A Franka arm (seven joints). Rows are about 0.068 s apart.
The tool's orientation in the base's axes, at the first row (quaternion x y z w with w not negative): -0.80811, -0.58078, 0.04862, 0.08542
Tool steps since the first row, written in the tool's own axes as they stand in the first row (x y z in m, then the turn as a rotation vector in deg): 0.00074, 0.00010, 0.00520, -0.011, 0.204, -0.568; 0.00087, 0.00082, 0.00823, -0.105, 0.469, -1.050; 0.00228, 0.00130, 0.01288, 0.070, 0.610, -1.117; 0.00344, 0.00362, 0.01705, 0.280, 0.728, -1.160; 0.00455, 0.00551, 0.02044, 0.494, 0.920, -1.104; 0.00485, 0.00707, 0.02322, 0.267, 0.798, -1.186; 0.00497, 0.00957, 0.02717, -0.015, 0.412, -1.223
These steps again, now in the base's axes. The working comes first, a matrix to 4 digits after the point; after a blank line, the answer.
The tool's axes in the first row as the columns of a matrix, in the base's axes (used below as rounded here):
0.3207, 0.9304, -0.1778
0.9470, -0.3108, 0.0816
0.0206, -0.1945, -0.9807

-0.00059, 0.00109, -0.00510, 0.287, -0.120, 0.517; -0.00042, 0.00124, -0.00821, 0.589, -0.331, 0.936; -0.00035, 0.00281, -0.01284, 0.789, -0.214, 0.978; 0.00144, 0.00352, -0.01735, 0.973, -0.056, 1.002; 0.00295, 0.00426, -0.02102, 1.211, 0.092, 0.914; 0.00400, 0.00429, -0.02405, 1.039, -0.092, 1.013; 0.00567, 0.00395, -0.02840, 0.596, -0.242, 1.119
